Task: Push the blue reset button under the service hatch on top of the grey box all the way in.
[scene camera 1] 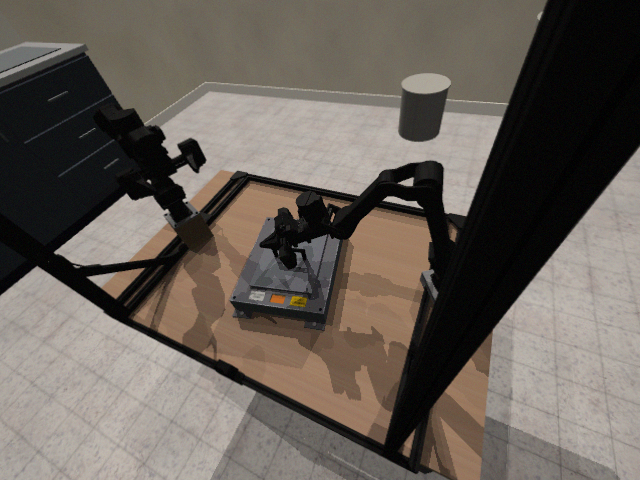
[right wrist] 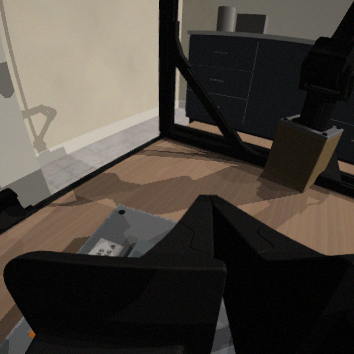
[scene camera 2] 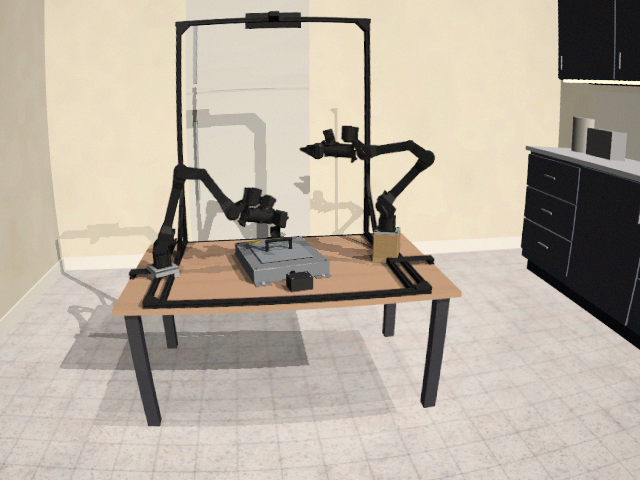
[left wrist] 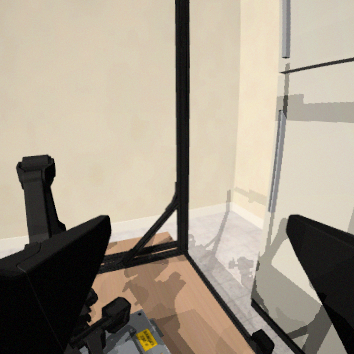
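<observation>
The grey box (scene camera 1: 279,308) (scene camera 2: 292,271) lies on the table. Its service hatch (scene camera 1: 273,281) (scene camera 2: 299,254) appears to lie flat on top, with a black handle (scene camera 2: 279,241) standing up from it. The blue reset button does not show in any view. My right gripper (scene camera 1: 289,262) (scene camera 2: 275,233) (right wrist: 206,203) is shut and empty, low over the hatch and close to the handle; whether it touches is hidden. My left gripper (scene camera 1: 166,178) (scene camera 2: 303,149) (left wrist: 199,223) is open and empty, high above the table and away from the box.
A small black box (scene camera 2: 299,281) sits beside the grey box. White, orange and yellow labels (scene camera 1: 298,301) mark one end of its top. A black frame (scene camera 2: 289,299) runs around the table (scene camera 2: 217,289), with tall posts (scene camera 2: 367,129). The left arm stands on a wooden block (scene camera 2: 386,245) (right wrist: 295,157).
</observation>
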